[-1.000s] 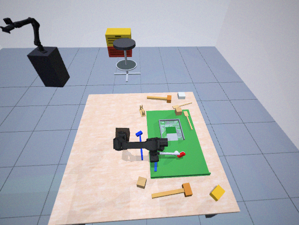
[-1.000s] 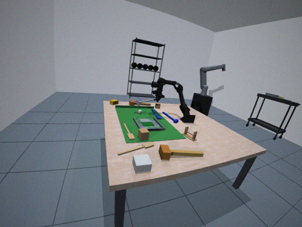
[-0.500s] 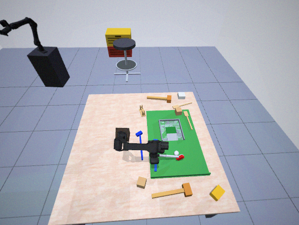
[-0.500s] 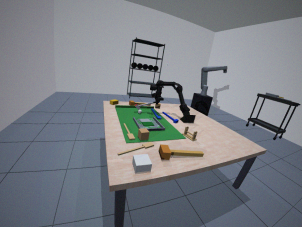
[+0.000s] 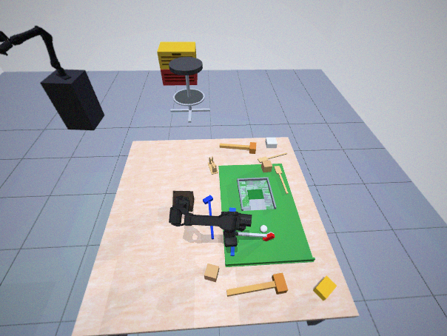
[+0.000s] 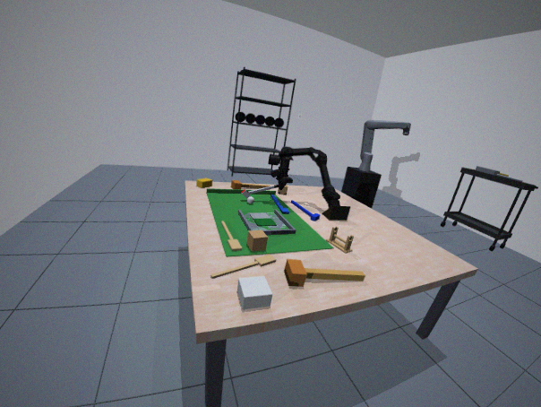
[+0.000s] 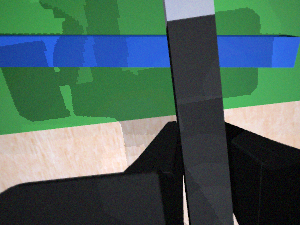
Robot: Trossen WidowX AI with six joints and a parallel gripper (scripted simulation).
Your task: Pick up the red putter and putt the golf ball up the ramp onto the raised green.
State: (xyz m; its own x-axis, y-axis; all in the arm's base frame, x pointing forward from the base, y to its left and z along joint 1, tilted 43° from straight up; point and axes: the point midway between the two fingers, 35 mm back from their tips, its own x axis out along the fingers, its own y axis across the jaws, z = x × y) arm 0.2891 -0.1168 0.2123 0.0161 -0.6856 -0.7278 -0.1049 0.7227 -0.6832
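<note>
Now: gripper tip 12 cm short of the red putter, 2 cm to the right of it and 1 cm above it. The rest, counted from my gripper tip: white golf ball 20 cm ahead, 8 cm to the left, 5 cm below; then yellow block 48 cm ahead, 23 cm to the right, 6 cm below; then green mat 25 cm to the left, 19 cm ahead, 8 cm below.
</note>
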